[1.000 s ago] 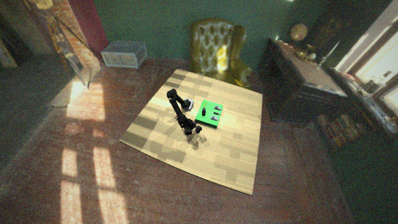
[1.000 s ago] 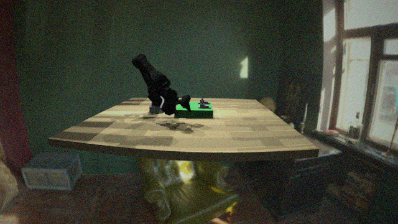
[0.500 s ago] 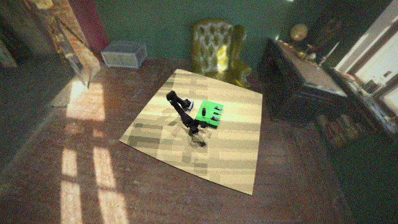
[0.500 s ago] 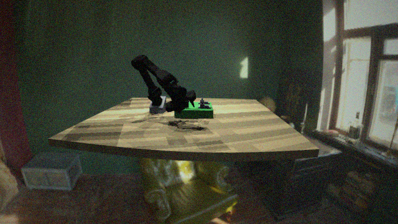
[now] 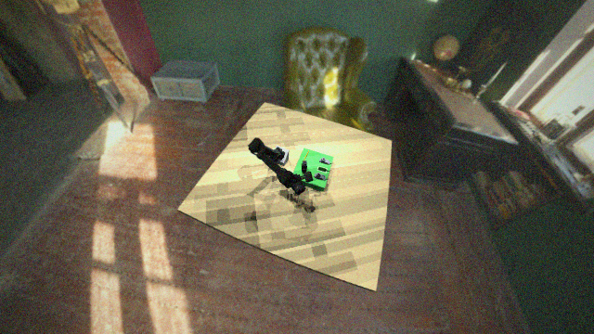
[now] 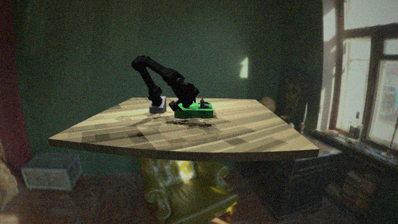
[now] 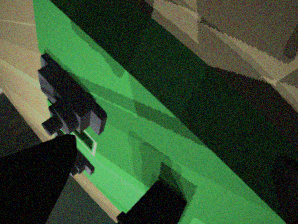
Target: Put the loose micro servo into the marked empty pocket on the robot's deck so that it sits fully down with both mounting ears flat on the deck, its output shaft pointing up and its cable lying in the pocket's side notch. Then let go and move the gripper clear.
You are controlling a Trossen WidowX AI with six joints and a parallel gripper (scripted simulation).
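Now: gripper tip 16 cm to the right of the green robot deck, 5 cm above it and 4 cm past it.
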